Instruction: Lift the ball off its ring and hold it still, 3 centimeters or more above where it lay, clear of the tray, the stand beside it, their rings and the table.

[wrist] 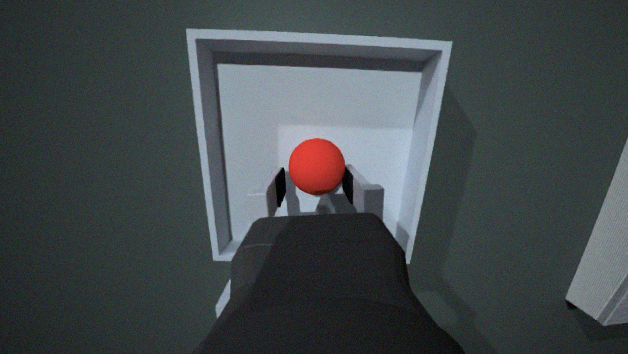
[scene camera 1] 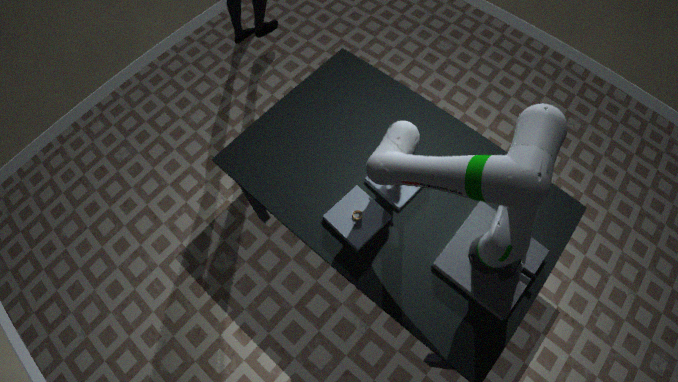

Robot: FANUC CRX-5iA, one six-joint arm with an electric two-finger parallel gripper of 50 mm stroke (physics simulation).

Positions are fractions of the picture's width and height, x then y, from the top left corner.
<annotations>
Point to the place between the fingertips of my gripper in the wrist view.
0.50, 0.50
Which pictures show the red ball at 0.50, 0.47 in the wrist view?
The wrist view only.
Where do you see a stand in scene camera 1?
At 0.53, 0.57
</annotations>
